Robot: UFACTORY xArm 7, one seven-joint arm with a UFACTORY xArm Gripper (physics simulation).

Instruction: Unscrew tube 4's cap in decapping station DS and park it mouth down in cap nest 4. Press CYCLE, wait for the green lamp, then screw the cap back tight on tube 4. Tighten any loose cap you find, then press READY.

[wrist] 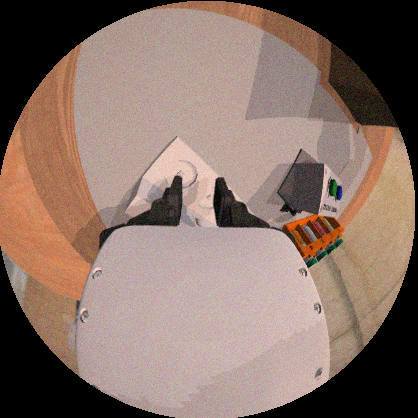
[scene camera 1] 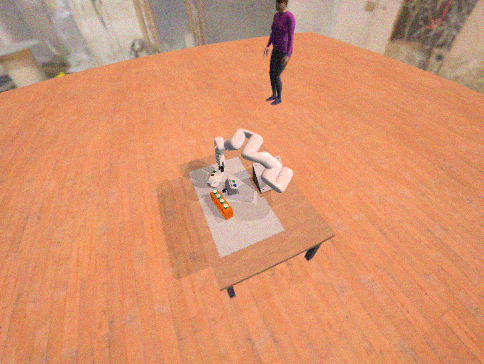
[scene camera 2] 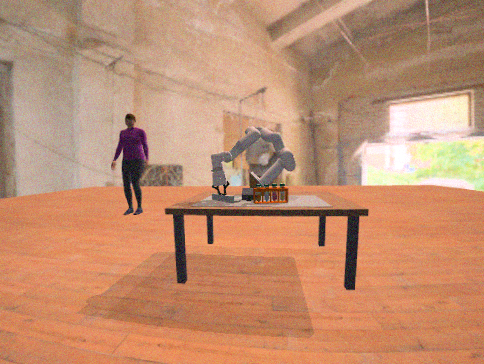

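Pixels of known places: gripper, fingertip midpoint: [wrist: 197, 188] [scene camera 1: 221, 170]; arm's base, link origin: [scene camera 2: 262, 183].
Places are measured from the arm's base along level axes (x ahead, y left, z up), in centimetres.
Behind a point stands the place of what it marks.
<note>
My gripper [scene camera 1: 222, 170] @(y -26.2, x 32.5, z -5.9 cm) [scene camera 2: 220, 192] @(y -26.2, x 32.5, z -5.9 cm) [wrist: 197, 188] @(y -26.2, x 32.5, z -5.9 cm) is partly open, with nothing between its fingers, low over the white block with round nests [scene camera 1: 214, 180] @(y -19.6, x 41.0, z -8.3 cm) [scene camera 2: 226, 198] @(y -20.0, x 44.7, z -6.5 cm) [wrist: 172, 159] @(y -28.9, x 30.3, z -8.0 cm). One round nest [wrist: 188, 173] @(y -26.9, x 32.1, z -8.5 cm) shows near the fingertips in the wrist view; the fingers and gripper body hide much of the block. The orange rack [scene camera 1: 222, 209] @(y 17.0, x 43.7, z 0.3 cm) [scene camera 2: 270, 202] @(y 9.2, x 45.3, z -8.7 cm) holds several tubes with green caps; cap tightness cannot be told. The grey button box [scene camera 1: 232, 187] @(y -0.8, x 30.6, z -1.4 cm) [scene camera 2: 247, 194] @(y -7.5, x 33.9, z -5.1 cm) [wrist: 304, 187] @(y -11.4, x 29.9, z -4.9 cm) has a green button [wrist: 333, 188] @(y -8.3, x 27.4, z -2.0 cm) and a blue button [wrist: 339, 193] @(y -3.5, x 27.8, z -2.1 cm). I cannot identify station DS.
The button box stands between the white block and the robot's base side. A dark panel [scene camera 1: 257, 177] @(y -1.0, x 9.8, z 1.3 cm) [wrist: 357, 90] stands upright near the arm's base. The pale mat [scene camera 1: 245, 230] @(y 33.2, x 33.0, z -9.0 cm) [wrist: 165, 75] @(y -30.8, x 21.7, z -9.1 cm) lies on the wooden table [scene camera 1: 300, 225] @(y 43.8, x -4.3, z -9.3 cm). A person [scene camera 1: 282, 35] [scene camera 2: 133, 150] stands beyond the table.
</note>
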